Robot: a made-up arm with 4 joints.
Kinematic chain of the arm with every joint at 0, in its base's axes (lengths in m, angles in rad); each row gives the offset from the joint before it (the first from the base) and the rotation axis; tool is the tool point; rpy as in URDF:
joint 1: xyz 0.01 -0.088 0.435 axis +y
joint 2: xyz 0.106 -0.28 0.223 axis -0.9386 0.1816 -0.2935
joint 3: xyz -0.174 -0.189 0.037 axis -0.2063 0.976 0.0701
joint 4: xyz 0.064 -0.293 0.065 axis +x
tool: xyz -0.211 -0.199 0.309 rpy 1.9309 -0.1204 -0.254
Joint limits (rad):
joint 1: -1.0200..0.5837
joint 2: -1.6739..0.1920
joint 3: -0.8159..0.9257
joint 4: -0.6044..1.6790
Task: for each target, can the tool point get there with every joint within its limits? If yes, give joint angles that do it. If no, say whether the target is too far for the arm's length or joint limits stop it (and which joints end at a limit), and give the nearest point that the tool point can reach.
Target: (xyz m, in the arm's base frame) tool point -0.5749 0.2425 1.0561
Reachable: no: joint limits stop it (at a limit: joint 1, joint 2, joint 3, joint 4) | nearest point -0.5031 -0.6654 0.9987 | short by 0.913 m
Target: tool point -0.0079 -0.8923 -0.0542
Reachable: yes | joints 0.0771 -1.3475 -0.3416 0.0583
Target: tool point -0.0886 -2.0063 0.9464
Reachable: no: too far | nearest point -0.0590 -1.2390 0.7931 | short by 0.783 m
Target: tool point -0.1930 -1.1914 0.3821
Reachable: yes | joints -0.7204 0.0254 -0.6661 1.1966
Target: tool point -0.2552 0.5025 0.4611
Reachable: no: joint limits stop it (at a limit: joint 1, joint 2, joint 3, joint 4) | nearest point -0.0145 -0.0574 -0.1221 | short by 0.844 m
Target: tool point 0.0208 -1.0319 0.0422
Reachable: yes | joints 0.0159 -0.8239 -0.1209 1.0812
